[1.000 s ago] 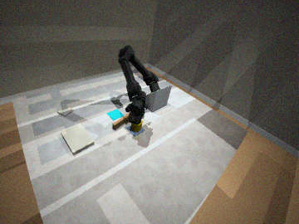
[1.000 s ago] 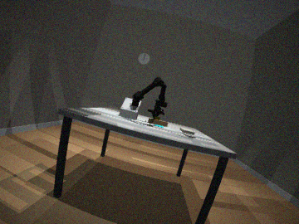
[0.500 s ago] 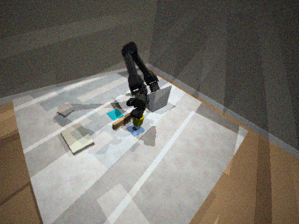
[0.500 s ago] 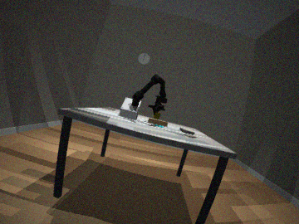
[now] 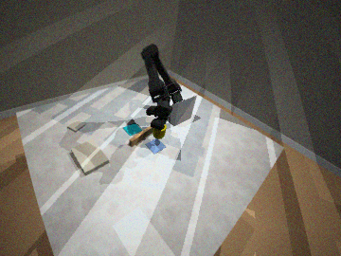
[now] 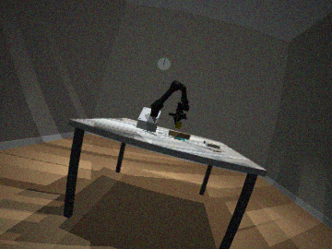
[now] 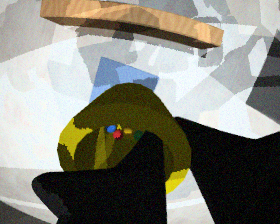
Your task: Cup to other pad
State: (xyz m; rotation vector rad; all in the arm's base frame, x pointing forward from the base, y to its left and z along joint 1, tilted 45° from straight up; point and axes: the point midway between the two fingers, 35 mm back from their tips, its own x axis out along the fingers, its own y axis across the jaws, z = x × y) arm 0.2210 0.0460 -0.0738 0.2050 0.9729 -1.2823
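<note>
Now: gripper tip 180 mm to the left of the teal pad, 110 mm above it and 70 mm short of it. From my gripper tip the other things lie so: wooden bar: 90 mm below, 80 mm to the right, 60 mm ahead; then yellow cup: 20 mm ahead, 10 mm to the left; then blue pad: 110 mm below, 40 mm ahead, 20 mm to the left.
</note>
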